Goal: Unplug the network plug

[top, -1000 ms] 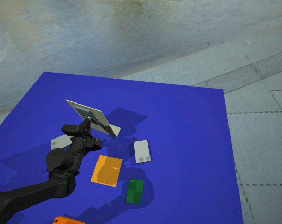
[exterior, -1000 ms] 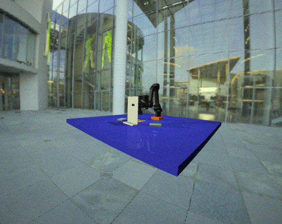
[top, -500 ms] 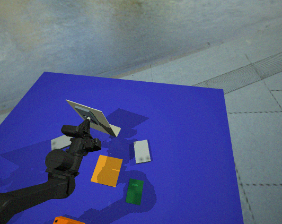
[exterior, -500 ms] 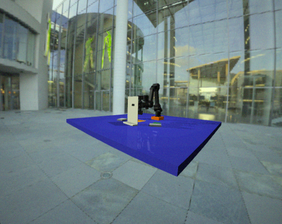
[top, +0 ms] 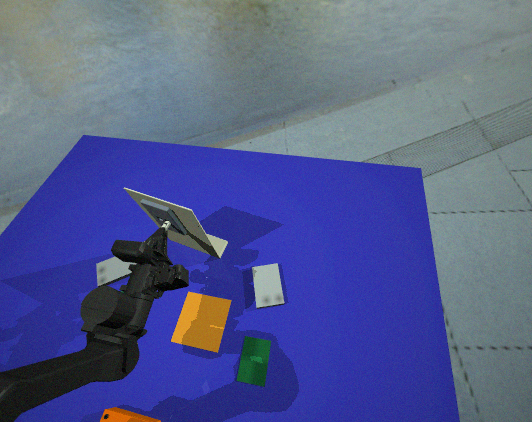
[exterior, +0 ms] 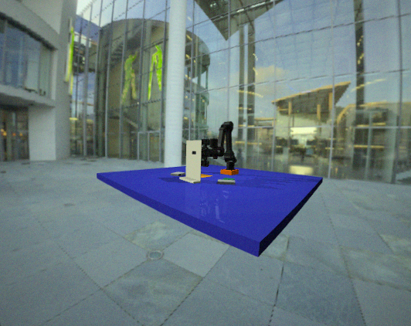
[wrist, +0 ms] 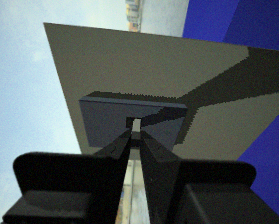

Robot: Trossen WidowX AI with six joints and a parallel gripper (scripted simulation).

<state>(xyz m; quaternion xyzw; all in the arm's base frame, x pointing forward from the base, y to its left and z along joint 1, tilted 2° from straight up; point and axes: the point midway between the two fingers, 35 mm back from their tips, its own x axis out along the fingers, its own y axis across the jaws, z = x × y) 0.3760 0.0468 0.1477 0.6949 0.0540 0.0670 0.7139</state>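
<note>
The orange marked square lies 180 mm below my gripper tip, 140 mm behind it and 100 mm to the right of it. Also, from my gripper tip: network plug 10 mm ahead; then beige upright panel 60 mm below, 40 mm ahead.
</note>
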